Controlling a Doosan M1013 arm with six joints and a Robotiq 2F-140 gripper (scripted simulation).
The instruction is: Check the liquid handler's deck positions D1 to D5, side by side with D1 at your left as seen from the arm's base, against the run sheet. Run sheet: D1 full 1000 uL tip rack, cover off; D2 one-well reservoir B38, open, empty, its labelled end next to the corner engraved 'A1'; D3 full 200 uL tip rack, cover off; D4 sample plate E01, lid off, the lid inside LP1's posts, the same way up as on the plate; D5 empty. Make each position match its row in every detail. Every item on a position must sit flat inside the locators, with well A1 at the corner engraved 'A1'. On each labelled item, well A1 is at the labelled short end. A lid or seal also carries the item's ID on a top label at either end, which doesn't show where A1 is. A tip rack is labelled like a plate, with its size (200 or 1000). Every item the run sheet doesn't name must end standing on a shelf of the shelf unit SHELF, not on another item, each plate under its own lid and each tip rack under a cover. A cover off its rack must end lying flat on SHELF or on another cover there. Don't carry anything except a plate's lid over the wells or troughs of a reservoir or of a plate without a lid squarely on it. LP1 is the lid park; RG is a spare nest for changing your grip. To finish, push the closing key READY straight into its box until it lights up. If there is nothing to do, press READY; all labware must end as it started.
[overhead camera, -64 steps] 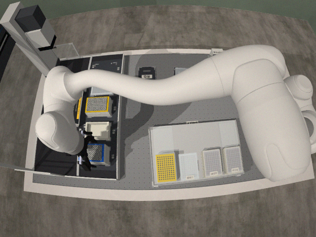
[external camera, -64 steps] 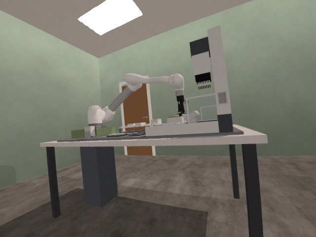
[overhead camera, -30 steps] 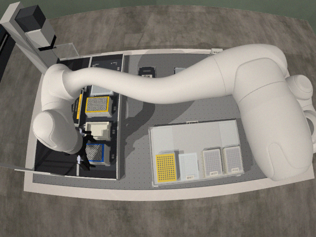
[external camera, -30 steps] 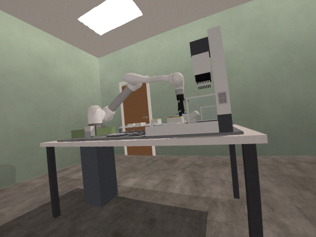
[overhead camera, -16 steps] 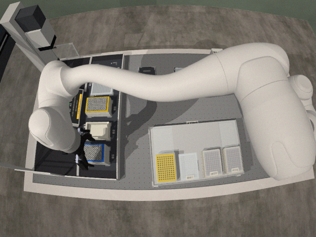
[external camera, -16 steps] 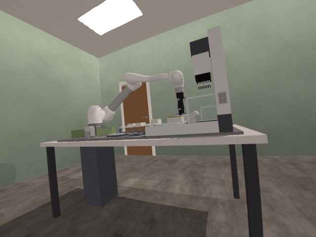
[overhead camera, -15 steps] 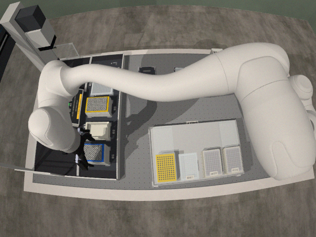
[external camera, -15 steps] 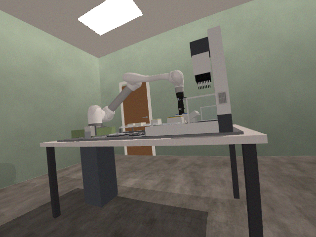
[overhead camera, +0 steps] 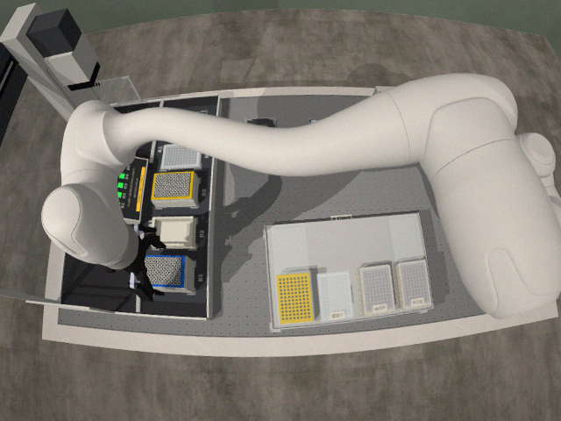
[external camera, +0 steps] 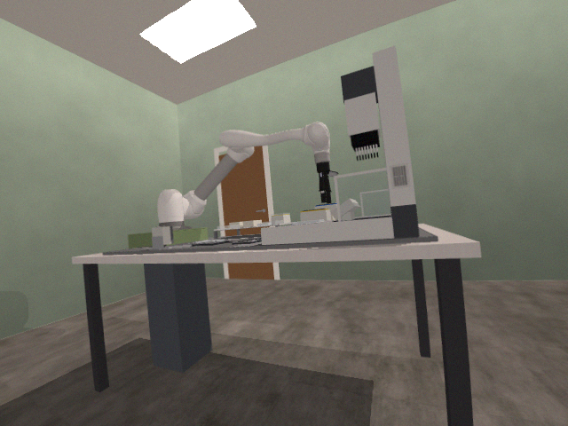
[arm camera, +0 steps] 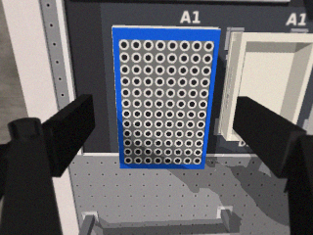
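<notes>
My hand is 6 cm above the blue-rimmed tip rack, 1 cm to the right of it and 1 cm short of it. Also, from my hand: yellow-rimmed tip rack: 24 cm to the right, 8 cm below, 1 cm ahead; white sample plate: 37 cm to the right, 12 cm below, 1 cm ahead; cream one-well reservoir: 12 cm to the right, 11 cm below.
</notes>
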